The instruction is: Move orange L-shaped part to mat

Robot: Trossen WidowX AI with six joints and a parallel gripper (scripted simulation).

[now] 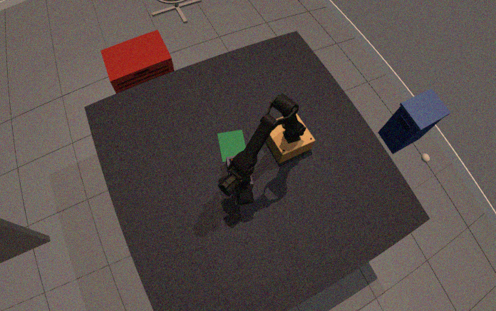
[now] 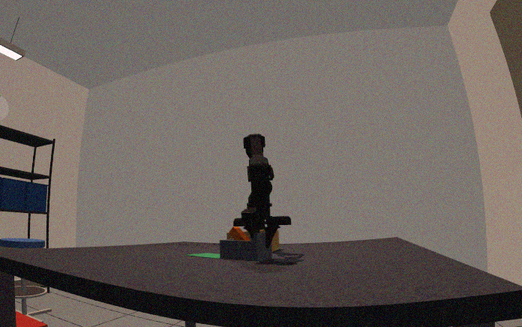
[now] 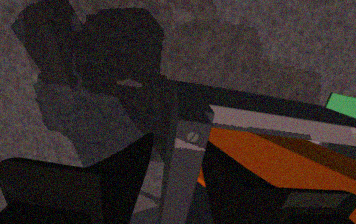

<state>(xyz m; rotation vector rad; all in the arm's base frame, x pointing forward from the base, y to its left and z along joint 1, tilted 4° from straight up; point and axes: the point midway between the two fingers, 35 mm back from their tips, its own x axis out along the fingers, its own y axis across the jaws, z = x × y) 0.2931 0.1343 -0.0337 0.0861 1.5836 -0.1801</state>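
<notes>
My gripper tip is 20 mm past the orange L-shaped part, 50 mm to the left of it and 10 mm below it.
</notes>
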